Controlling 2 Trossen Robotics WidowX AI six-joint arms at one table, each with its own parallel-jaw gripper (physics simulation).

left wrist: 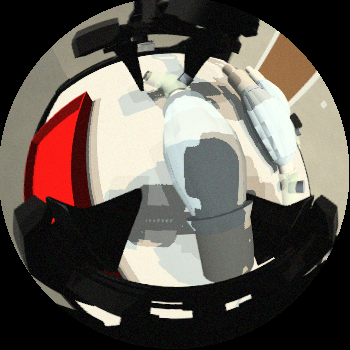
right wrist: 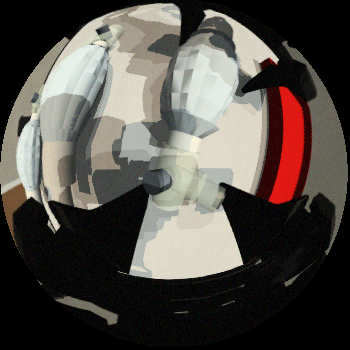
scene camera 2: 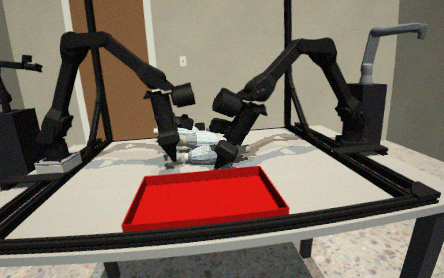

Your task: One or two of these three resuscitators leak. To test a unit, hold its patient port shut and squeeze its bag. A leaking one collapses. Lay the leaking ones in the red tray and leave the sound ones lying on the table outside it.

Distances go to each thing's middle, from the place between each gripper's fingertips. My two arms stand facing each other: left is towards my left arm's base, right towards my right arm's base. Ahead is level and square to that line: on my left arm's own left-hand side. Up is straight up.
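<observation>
My left hand is 1 cm below the red tray [scene camera 2: 188, 199], 6 cm to the left of it and 22 cm short of it.
My right hand: 1 cm above the red tray, 8 cm to the right of it, 24 cm short of it.
</observation>
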